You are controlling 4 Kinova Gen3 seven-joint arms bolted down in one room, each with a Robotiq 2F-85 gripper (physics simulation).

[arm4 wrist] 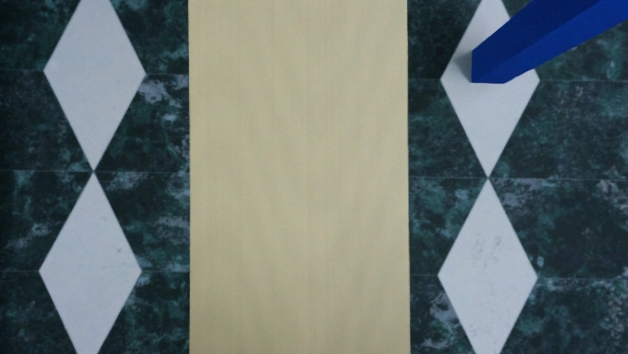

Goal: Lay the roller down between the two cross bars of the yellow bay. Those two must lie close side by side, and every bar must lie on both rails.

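The roller, the yellow bay, its cross bars and the rails do not show in the arm4 wrist view. The fingers of arm4's gripper do not show in its own wrist view. The grippers of arm1, arm2 and arm3 do not show either. I cannot tell from this view whether any gripper is open or shut, or where it is relative to the roller or the bars.
A long pale wooden surface (299, 175) runs from top to bottom through the middle. Dark green marbled floor (575, 215) with white diamonds lies on both sides. A blue square beam (540, 42) slants in from the top right, its lower end over a white diamond.
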